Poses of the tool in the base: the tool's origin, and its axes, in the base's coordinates. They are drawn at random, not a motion.
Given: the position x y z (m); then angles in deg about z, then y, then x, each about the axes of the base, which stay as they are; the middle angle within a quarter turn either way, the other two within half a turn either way.
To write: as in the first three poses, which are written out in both.
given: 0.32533 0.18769 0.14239 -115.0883 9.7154 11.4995
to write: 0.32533 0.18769 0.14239 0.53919 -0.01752 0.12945 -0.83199
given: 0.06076 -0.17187 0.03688 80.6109 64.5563 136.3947
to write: 0.06076 -0.17187 0.03688 0.08126 -0.72694 0.35652 -0.58125
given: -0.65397 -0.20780 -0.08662 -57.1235 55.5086 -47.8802
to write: -0.65397 -0.20780 -0.08662 0.62004 -0.51889 0.20214 -0.55267
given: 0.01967 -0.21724 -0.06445 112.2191 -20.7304 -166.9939
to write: 0.01967 -0.21724 -0.06445 0.08627 0.56189 -0.79994 -0.19216
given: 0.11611 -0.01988 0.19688 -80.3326 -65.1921 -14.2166
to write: 0.11611 -0.01988 0.19688 0.68186 0.26514 -0.47575 -0.48829
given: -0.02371 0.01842 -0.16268 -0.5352 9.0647 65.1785
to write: -0.02371 0.01842 -0.16268 0.84011 0.53661 0.06909 0.03864
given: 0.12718 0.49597 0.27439 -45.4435 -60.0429 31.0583
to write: 0.12718 0.49597 0.27439 0.71775 0.40002 -0.35511 -0.44578
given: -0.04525 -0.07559 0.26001 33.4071 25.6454 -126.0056
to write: -0.04525 -0.07559 0.26001 0.48079 -0.80319 0.34621 -0.06219
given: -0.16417 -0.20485 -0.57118 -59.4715 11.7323 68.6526
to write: -0.16417 -0.20485 -0.57118 0.74193 0.44522 0.35152 -0.35743
